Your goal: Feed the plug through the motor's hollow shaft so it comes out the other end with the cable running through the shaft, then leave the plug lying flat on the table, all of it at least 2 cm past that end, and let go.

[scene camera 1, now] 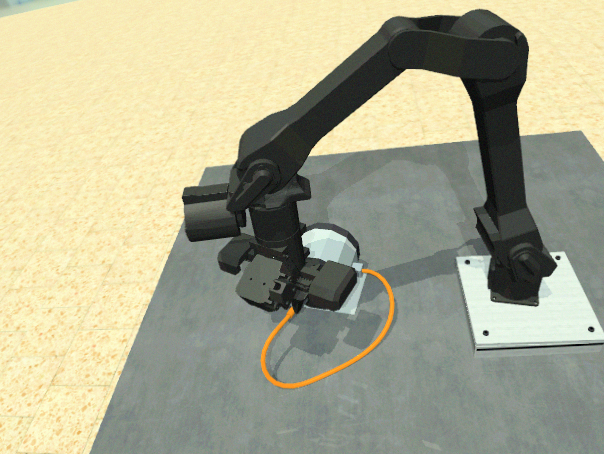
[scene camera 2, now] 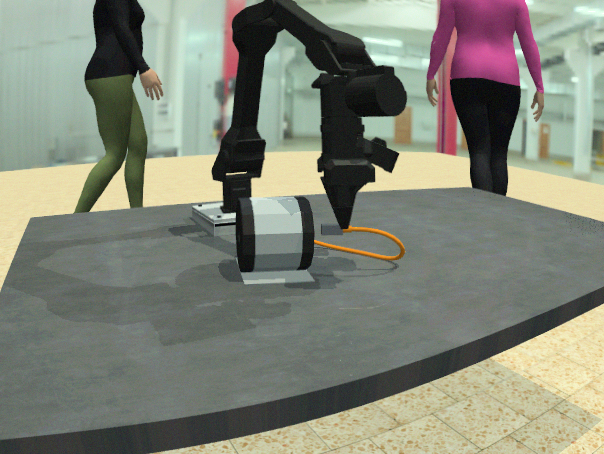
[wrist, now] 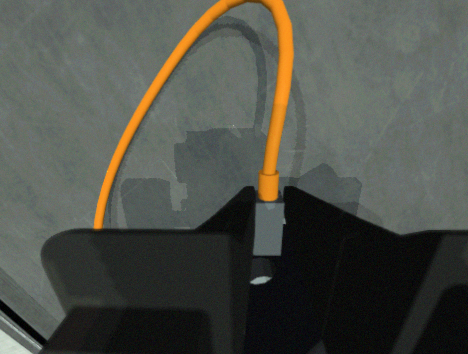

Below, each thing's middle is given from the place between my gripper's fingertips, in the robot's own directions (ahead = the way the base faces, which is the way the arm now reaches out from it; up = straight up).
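I see the grey plug (wrist: 269,215), and my gripper is 2 cm to the left of it.
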